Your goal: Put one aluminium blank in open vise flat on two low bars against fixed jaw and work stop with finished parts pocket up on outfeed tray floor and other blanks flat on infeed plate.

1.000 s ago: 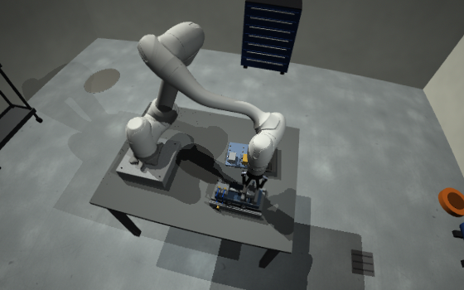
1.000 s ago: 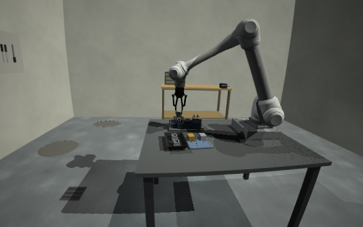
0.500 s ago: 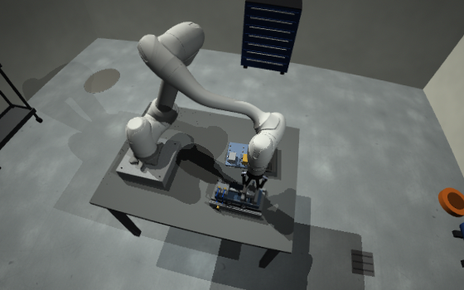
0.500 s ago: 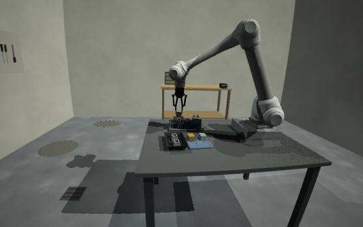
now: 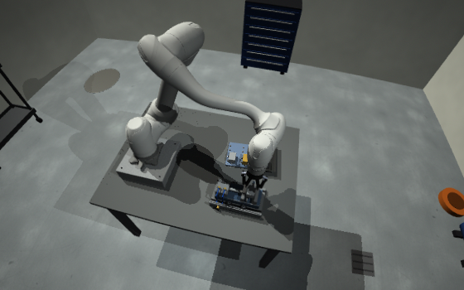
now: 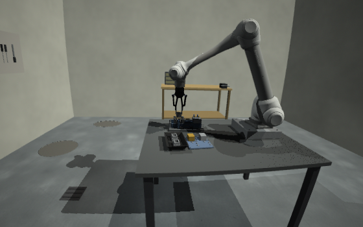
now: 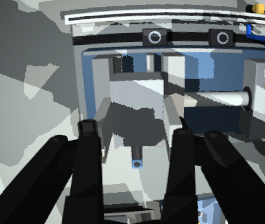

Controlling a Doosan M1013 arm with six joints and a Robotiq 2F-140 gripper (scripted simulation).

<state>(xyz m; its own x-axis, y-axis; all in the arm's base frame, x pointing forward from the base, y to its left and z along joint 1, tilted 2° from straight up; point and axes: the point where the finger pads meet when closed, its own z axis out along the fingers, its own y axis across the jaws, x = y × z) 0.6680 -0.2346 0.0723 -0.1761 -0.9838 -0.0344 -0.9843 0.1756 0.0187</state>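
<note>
Now: hand 40 mm above the aluminium blank. The rest, counted from my hand: brass blank: 30 mm behind, 280 mm to the left, 130 mm below; vise: 60 mm behind, 20 mm to the left, 120 mm below; piston rod: 80 mm behind, 20 mm to the left, 80 mm below.
</note>
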